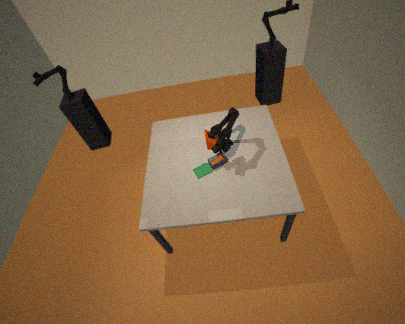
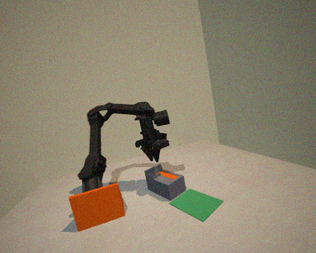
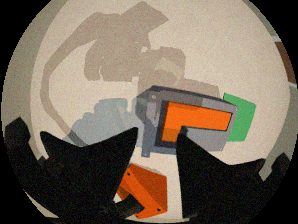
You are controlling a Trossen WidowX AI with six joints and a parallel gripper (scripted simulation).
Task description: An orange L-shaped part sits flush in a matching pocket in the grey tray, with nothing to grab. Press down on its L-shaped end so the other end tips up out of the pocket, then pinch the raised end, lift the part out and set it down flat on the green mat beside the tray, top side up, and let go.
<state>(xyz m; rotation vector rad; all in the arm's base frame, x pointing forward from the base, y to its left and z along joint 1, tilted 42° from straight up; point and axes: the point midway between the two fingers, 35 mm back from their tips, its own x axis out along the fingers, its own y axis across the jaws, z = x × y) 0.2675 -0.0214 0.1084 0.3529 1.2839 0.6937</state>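
Now: gripper tip 7 cm above the orange L-shaped part and 5 cm to the left of it. From my gripper tip the other things lie so: green mat (21 cm to the right, 13 cm below, 5 cm ahead).
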